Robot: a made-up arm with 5 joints.
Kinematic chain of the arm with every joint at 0, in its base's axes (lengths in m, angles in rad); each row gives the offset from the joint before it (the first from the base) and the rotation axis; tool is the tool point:
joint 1: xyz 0 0 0.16 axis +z
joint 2: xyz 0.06 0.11 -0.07 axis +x
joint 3: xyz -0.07 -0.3 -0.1 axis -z
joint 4: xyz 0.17 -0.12 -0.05 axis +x
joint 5: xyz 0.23 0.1 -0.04 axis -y
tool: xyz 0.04 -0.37 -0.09
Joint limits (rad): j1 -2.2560..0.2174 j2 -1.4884..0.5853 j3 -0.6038..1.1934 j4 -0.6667..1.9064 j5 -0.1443..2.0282
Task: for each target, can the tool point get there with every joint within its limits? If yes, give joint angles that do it. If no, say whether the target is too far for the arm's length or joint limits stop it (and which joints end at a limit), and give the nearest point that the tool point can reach.
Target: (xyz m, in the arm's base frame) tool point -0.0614 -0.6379 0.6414
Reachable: yes | joints -0.5329 -0.9474 0.4474 0.3191 1.5231
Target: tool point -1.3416 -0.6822 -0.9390
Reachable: no: too far | nearest point -0.6220 -0.3163 -0.4247 | short by 0.957 m
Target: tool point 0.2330 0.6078 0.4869
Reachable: no: joint limits stop it (at a limit: joint 1, joint 2, joint 4, joint 5) | nearest point 0.5009 0.2364 0.4818 | short by 0.458 m
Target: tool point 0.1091 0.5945 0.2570
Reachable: no: joint limits stop it (at a limit: joint 1, joint 3, joint 4, joint 5) | nearest point -0.3744 0.6148 0.4180 | short by 0.510 m
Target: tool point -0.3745 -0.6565 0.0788
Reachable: yes | joints -1.1975 -0.5489 -0.0247 0.5315 0.4868
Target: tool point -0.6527 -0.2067 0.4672
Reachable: yes | joints -1.7148 -1.0292 0.7195 1.4041 0.8448
